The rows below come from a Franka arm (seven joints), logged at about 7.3 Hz.
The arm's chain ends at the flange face. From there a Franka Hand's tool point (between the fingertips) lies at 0.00 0.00 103.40 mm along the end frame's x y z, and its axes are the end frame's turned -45 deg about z.
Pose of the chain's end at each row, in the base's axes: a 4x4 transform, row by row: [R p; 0 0 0 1], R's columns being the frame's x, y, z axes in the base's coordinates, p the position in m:
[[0.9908 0.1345 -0.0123 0.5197], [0.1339 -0.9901 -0.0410 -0.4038], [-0.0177 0.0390 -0.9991 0.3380], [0 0 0 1]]
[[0.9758 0.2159 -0.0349 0.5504], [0.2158 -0.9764 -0.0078 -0.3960], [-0.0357 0.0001 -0.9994 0.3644], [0 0 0 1]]
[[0.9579 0.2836 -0.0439 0.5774], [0.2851 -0.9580 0.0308 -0.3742], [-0.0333 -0.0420 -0.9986 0.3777], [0 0 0 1]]
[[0.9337 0.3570 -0.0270 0.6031], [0.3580 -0.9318 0.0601 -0.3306], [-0.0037 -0.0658 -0.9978 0.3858], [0 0 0 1]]
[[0.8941 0.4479 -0.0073 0.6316], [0.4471 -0.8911 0.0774 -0.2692], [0.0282 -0.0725 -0.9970 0.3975], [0 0 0 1]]
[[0.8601 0.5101 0.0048 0.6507], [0.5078 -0.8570 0.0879 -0.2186], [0.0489 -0.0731 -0.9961 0.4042], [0 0 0 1]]
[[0.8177 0.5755 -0.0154 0.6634], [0.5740 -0.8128 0.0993 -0.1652], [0.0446 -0.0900 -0.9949 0.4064], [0 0 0 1]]
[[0.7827 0.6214 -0.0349 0.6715], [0.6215 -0.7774 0.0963 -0.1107], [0.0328 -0.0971 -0.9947 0.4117], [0 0 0 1]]
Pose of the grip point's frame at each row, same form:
[[0.6055 0.7957 -0.0123 0.5184], [0.7948 -0.6054 -0.0410 -0.4080], [-0.0401 0.0151 -0.9991 0.2347], [0 0 0 1]]
[[0.5373 0.8427 -0.0349 0.5468], [0.8430 -0.5378 -0.0078 -0.3968], [-0.0253 -0.0252 -0.9994 0.2611], [0 0 0 1]]
[[0.4768 0.8779 -0.0439 0.5729], [0.8790 -0.4758 0.0308 -0.3710], [0.0062 -0.0532 -0.9986 0.2744], [0 0 0 1]]
[[0.4078 0.9127 -0.0270 0.6003], [0.9120 -0.4057 0.0601 -0.3244], [0.0439 -0.0491 -0.9978 0.2826], [0 0 0 1]]
[[0.3155 0.9489 -0.0073 0.6308], [0.9463 -0.3140 0.0774 -0.2612], [0.0712 -0.0313 -0.9970 0.2944], [0 0 0 1]]
[[0.2475 0.9689 0.0048 0.6512], [0.9651 -0.2469 0.0879 -0.2095], [0.0863 -0.0171 -0.9961 0.3012], [0 0 0 1]]
[[0.1713 0.9851 -0.0154 0.6618], [0.9806 -0.1689 0.0993 -0.1549], [0.0952 -0.0321 -0.9949 0.3035], [0 0 0 1]]
[[0.1141 0.9928 -0.0349 0.6679], [0.9892 -0.1102 0.0963 -0.1007], [0.0919 -0.0455 -0.9947 0.3088], [0 0 0 1]]

